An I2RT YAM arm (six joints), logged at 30 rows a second.
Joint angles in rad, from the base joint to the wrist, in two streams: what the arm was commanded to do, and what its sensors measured. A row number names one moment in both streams.
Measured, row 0: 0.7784, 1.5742, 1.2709, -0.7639, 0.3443, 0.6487
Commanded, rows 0 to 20: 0.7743, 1.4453, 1.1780, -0.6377, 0.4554, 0.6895; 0.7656, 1.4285, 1.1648, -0.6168, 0.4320, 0.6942; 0.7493, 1.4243, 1.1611, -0.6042, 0.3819, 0.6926; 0.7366, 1.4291, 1.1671, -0.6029, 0.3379, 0.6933; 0.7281, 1.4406, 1.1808, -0.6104, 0.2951, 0.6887; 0.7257, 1.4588, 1.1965, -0.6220, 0.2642, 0.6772; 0.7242, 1.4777, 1.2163, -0.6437, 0.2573, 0.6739; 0.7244, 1.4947, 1.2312, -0.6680, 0.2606, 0.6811; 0.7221, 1.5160, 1.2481, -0.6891, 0.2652, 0.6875; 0.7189, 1.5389, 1.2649, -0.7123, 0.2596, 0.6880; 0.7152, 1.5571, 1.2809, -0.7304, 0.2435, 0.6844; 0.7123, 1.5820, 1.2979, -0.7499, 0.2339, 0.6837; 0.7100, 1.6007, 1.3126, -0.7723, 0.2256, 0.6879; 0.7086, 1.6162, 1.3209, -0.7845, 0.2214, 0.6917; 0.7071, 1.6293, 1.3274, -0.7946, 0.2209, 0.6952; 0.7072, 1.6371, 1.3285, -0.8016, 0.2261, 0.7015; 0.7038, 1.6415, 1.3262, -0.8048, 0.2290, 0.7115; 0.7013, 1.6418, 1.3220, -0.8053, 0.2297, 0.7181; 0.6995, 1.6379, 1.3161, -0.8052, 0.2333, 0.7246; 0.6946, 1.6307, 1.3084, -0.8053, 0.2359, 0.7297; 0.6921, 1.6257, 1.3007, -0.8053, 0.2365, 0.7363
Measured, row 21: 0.7067, 1.6466, 1.2835, -0.7769, 0.2325, 0.6937
